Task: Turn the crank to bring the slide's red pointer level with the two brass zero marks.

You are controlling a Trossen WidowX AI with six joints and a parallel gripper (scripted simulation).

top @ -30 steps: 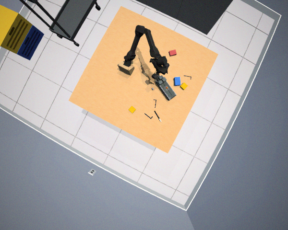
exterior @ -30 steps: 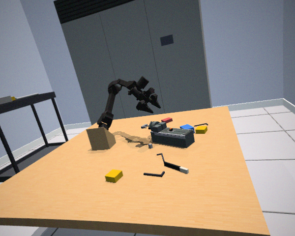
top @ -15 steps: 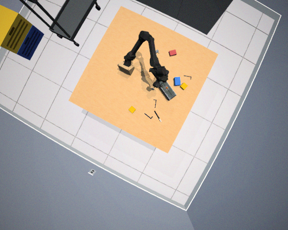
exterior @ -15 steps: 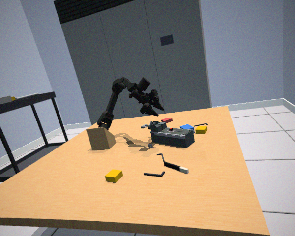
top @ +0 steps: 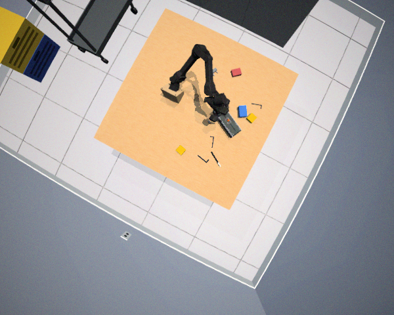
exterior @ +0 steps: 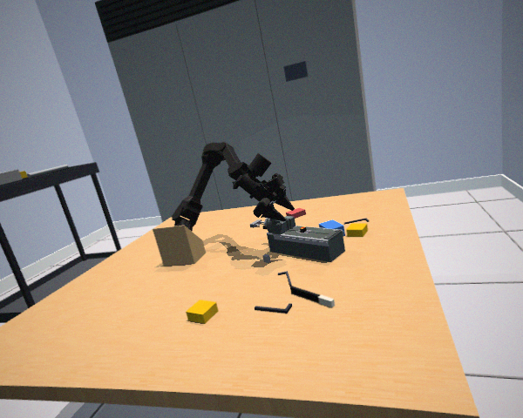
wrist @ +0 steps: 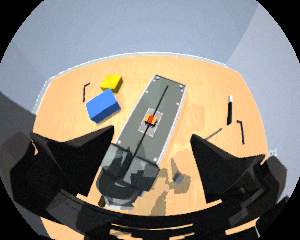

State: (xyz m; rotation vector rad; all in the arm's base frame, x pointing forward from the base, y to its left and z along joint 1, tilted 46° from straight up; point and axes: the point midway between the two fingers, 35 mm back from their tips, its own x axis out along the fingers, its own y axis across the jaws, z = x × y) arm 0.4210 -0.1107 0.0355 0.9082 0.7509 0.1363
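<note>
The dark crank handle is 11 cm behind my gripper tip, 11 cm to the left of it and 7 cm below it. From my gripper tip the other things lie so: small grey cube (10 cm behind, 5 cm to the right, 13 cm below); then blue block (12 cm ahead, 13 cm to the left, 12 cm below); then red pointer (4 cm ahead, 6 cm below).
</note>
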